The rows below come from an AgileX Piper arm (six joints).
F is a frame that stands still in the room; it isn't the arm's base.
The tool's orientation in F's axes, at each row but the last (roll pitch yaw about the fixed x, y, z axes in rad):
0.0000, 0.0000, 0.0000
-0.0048, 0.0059, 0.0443
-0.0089, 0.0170, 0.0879
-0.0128, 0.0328, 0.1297
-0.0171, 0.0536, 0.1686
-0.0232, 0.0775, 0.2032
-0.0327, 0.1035, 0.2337
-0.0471, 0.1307, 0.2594
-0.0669, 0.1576, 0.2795
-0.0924, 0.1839, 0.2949
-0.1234, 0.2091, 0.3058
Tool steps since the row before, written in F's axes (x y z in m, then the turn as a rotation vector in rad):
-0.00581, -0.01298, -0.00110, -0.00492, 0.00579, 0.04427
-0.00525, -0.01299, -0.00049, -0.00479, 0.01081, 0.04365
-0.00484, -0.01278, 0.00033, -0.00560, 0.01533, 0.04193
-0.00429, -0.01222, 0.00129, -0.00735, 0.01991, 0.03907
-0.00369, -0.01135, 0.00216, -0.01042, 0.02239, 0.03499
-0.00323, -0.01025, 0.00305, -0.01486, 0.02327, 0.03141
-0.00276, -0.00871, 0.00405, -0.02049, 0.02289, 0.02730
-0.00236, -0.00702, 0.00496, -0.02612, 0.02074, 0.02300
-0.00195, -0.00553, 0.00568, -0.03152, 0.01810, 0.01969
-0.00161, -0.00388, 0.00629, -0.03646, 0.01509, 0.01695
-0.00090, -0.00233, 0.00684, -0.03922, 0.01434, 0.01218
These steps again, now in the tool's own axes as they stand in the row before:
-0.00581, -0.01298, -0.00110, -0.00492, 0.00579, 0.04427
-0.00582, -0.01274, -0.00059, -0.00456, 0.01080, 0.04368
-0.00595, -0.01231, 0.00012, -0.00494, 0.01539, 0.04199
-0.00587, -0.01158, 0.00095, -0.00599, 0.02019, 0.03916
-0.00565, -0.01060, 0.00168, -0.00838, 0.02323, 0.03499
-0.00545, -0.00945, 0.00242, -0.01226, 0.02507, 0.03114
-0.00510, -0.00795, 0.00328, -0.01737, 0.02616, 0.02651
-0.00469, -0.00638, 0.00409, -0.02275, 0.02576, 0.02144
-0.00425, -0.00511, 0.00475, -0.02808, 0.02500, 0.01718
-0.00377, -0.00376, 0.00537, -0.03309, 0.02391, 0.01335
-0.00295, -0.00272, 0.00608, -0.03489, 0.02467, 0.00815

